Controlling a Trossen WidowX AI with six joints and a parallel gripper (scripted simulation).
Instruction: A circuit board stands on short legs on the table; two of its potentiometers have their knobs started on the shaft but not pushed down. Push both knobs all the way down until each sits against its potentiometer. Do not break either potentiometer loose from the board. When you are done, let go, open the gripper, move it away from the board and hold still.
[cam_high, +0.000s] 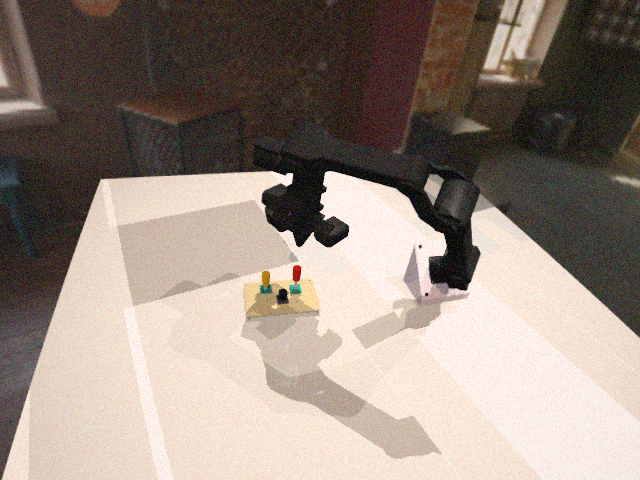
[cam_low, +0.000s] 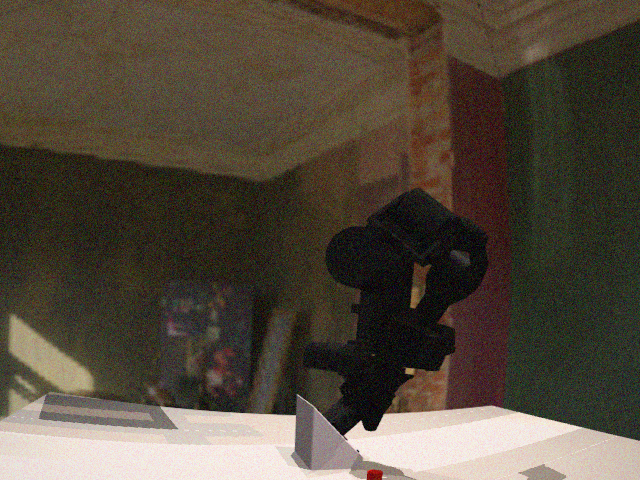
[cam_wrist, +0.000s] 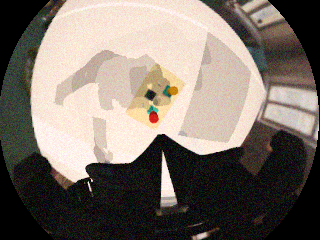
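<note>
Now: the red knob 10 mm to the left of my gripper tip and 70 mm below it. Also, from my gripper tip: orange knob 70 mm ahead, 90 mm below.
</note>
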